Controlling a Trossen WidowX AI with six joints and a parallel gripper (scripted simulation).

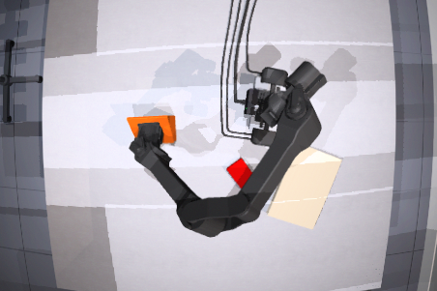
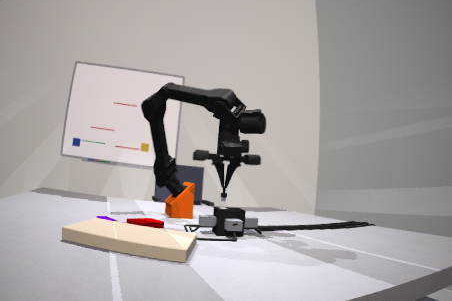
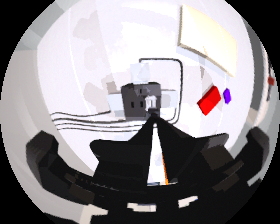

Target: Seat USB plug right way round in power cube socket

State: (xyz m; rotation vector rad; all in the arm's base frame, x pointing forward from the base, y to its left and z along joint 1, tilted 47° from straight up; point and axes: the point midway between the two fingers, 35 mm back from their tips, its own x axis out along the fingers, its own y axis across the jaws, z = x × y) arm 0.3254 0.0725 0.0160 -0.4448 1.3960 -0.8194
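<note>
My gripper tip is now 20 mm above the small USB plug. From my gripper tip the other things lie so: beige block: 150 mm ahead, 270 mm to the right, 120 mm below; red block: 60 mm behind, 210 mm to the right, 130 mm below; purple piece: 60 mm behind, 320 mm to the right, 130 mm below.
</note>
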